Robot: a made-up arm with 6 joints. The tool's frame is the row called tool.
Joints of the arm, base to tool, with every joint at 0 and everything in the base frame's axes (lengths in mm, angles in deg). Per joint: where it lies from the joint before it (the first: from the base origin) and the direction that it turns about. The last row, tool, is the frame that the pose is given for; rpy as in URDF.
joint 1: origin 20 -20 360 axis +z
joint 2: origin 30 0 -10 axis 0 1 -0.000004
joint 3: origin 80 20 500 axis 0 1 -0.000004
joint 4: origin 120 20 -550 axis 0 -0.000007 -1
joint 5: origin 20 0 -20 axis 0 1 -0.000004
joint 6: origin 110 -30 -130 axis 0 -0.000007 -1
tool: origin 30 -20 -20 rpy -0.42 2.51 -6.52
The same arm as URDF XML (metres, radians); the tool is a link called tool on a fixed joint. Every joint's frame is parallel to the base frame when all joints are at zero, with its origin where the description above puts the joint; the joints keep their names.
<robot name="arm">
<joint name="tool_fixed" type="fixed"><parent link="link6"/><child link="tool"/><origin xyz="0.03 -0.02 -0.02" rpy="-0.0073 0.0438 -0.1138"/></joint>
<joint name="joint 6" type="continuous"><parent link="link5"/><child link="link6"/><origin xyz="0.11 -0.03 -0.13"/><axis xyz="0 0 -1"/></joint>
<joint name="joint 5" type="continuous"><parent link="link4"/><child link="link5"/><origin xyz="0.02 0 -0.02"/><axis xyz="0 1 0"/></joint>
<joint name="joint 4" type="continuous"><parent link="link3"/><child link="link4"/><origin xyz="0.12 0.02 -0.55"/><axis xyz="0 0 -1"/></joint>
<joint name="joint 3" type="continuous"><parent link="link2"/><child link="link3"/><origin xyz="0.08 0.02 0.5"/><axis xyz="0 1 0"/></joint>
<joint name="joint 2" type="continuous"><parent link="link1"/><child link="link2"/><origin xyz="0.03 0 -0.01"/><axis xyz="0 1 0"/></joint>
<joint name="joint 1" type="continuous"><parent link="base"/><child link="link1"/><origin xyz="0.02 -0.02 0.36"/><axis xyz="0 0 1"/></joint>
<link name="base"/>
<link name="link1"/>
<link name="link2"/>
<link name="link3"/>
<link name="link4"/>
<link name="link5"/>
<link name="link6"/>
<link name="tool"/>
</robot>

